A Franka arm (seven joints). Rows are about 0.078 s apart.
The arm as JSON. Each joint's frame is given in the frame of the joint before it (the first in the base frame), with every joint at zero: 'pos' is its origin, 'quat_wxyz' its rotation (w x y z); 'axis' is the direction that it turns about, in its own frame. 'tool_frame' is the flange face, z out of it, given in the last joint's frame.
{
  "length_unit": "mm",
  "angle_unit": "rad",
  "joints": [
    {
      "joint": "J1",
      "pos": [
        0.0,
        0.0,
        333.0
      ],
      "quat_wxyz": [
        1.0,
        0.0,
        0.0,
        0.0
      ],
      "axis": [
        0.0,
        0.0,
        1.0
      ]
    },
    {
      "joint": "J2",
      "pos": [
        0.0,
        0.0,
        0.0
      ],
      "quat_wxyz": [
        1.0,
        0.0,
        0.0,
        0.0
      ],
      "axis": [
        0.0,
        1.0,
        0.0
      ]
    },
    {
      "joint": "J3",
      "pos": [
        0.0,
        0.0,
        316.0
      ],
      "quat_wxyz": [
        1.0,
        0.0,
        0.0,
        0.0
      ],
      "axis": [
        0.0,
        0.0,
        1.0
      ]
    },
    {
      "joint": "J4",
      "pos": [
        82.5,
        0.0,
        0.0
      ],
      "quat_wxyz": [
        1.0,
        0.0,
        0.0,
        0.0
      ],
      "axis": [
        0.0,
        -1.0,
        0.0
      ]
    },
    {
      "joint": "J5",
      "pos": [
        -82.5,
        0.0,
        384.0
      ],
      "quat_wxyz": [
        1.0,
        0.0,
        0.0,
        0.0
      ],
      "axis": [
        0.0,
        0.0,
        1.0
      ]
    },
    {
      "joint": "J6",
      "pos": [
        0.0,
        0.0,
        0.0
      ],
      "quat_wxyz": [
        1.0,
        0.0,
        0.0,
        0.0
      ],
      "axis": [
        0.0,
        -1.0,
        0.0
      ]
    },
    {
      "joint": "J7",
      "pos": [
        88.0,
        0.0,
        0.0
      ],
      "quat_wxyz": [
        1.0,
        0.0,
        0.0,
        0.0
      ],
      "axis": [
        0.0,
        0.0,
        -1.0
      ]
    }
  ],
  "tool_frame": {
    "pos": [
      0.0,
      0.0,
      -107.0
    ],
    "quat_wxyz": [
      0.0,
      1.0,
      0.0,
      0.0
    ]
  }
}
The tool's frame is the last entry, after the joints.
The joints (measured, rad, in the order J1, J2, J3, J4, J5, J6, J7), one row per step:
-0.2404 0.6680 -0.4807 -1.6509 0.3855 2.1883 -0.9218
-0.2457 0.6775 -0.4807 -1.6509 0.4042 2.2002 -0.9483
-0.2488 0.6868 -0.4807 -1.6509 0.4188 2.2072 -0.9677
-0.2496 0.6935 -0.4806 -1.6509 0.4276 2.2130 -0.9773
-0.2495 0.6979 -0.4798 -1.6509 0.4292 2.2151 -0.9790
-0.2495 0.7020 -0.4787 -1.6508 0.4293 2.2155 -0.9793
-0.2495 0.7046 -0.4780 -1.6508 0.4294 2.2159 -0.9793
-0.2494 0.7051 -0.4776 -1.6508 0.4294 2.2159 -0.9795
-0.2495 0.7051 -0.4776 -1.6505 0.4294 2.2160 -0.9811
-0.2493 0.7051 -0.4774 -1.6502 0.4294 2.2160 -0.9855
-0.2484 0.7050 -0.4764 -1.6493 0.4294 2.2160 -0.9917
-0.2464 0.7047 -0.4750 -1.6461 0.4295 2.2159 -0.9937
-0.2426 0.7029 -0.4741 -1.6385 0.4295 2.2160 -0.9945
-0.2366 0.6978 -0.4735 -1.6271 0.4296 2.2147 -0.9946
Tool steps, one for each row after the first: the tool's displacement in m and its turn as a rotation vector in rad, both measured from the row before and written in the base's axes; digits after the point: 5 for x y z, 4 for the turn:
-0.00160 -0.00328 -0.00493 0.0030 -0.0107 0.0095
-0.00121 -0.00177 -0.00521 0.0042 -0.0050 0.0071
-0.00029 -0.00056 -0.00371 0.0015 -0.0028 0.0032
0.00008 0.00039 -0.00271 0.0007 0.0018 0.0013
0.00003 0.00058 -0.00268 0.0014 0.0034 0.0011
0.00001 0.00036 -0.00171 0.0008 0.0021 0.0005
0.00012 0.00026 -0.00038 0.0004 0.0004 0.0006
0.00006 -0.00009 0.00013 -0.0002 -0.0004 0.0016
0.00024 0.00018 0.00009 0.0000 -0.0005 0.0048
0.00100 0.00089 0.00025 0.0001 -0.0013 0.0081
0.00233 0.00152 0.00123 -0.0008 -0.0031 0.0060
0.00444 0.00191 0.00407 -0.0042 -0.0079 0.0075
0.00659 0.00283 0.00769 -0.0060 -0.0132 0.0099

